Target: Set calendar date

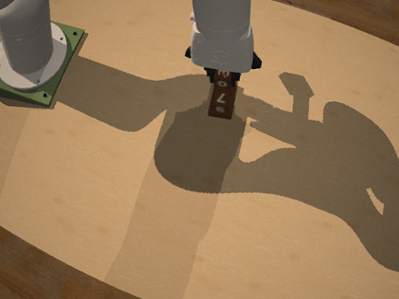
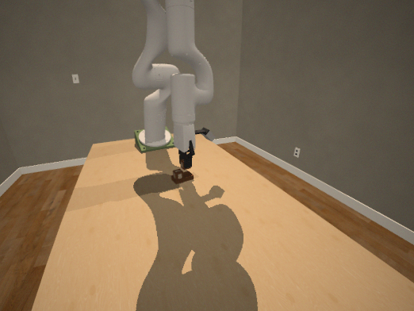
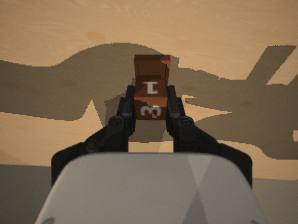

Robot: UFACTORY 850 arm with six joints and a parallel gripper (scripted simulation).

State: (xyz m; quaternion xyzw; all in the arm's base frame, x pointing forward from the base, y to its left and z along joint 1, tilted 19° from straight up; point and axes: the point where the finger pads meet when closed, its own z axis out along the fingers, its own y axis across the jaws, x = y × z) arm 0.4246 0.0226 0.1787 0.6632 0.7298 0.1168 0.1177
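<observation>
The tray lies 20 mm to the right of my hand and 70 mm below it.
</observation>
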